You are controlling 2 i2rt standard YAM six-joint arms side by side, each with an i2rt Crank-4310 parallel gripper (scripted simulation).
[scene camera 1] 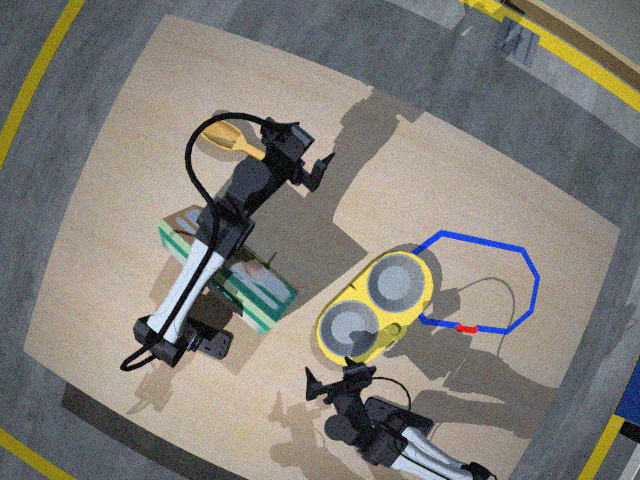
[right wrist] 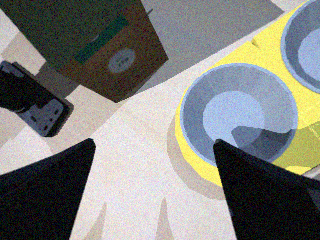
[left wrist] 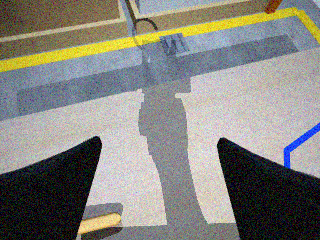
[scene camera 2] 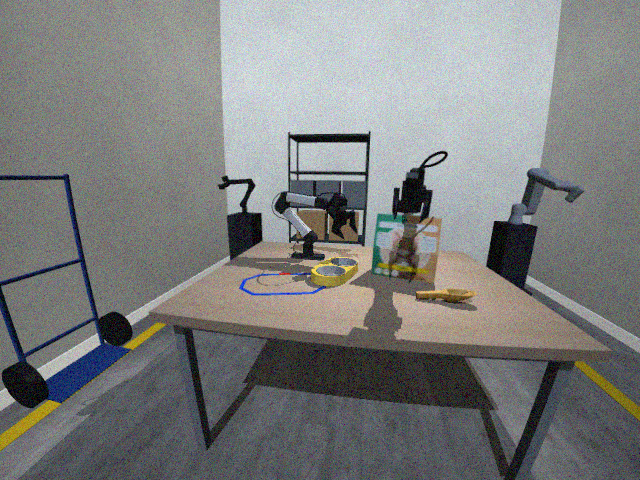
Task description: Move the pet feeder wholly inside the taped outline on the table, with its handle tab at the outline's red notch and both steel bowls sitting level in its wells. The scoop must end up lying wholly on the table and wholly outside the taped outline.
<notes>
In view: my left gripper [scene camera 2: 407,220], my right gripper [scene camera 1: 325,361], a yellow pet feeder [scene camera 1: 389,331] and a pet food package [scene camera 1: 254,291].
The pet food package shows as well in the right wrist view [right wrist: 109,54] and in scene camera 2 [scene camera 2: 403,248]. My left gripper also shows in the left wrist view [left wrist: 159,140]. My right gripper shows as well in the right wrist view [right wrist: 154,141]. The left wrist view misses the yellow pet feeder: it is out of frame. The left wrist view misses the pet food package: it is out of frame.
</notes>
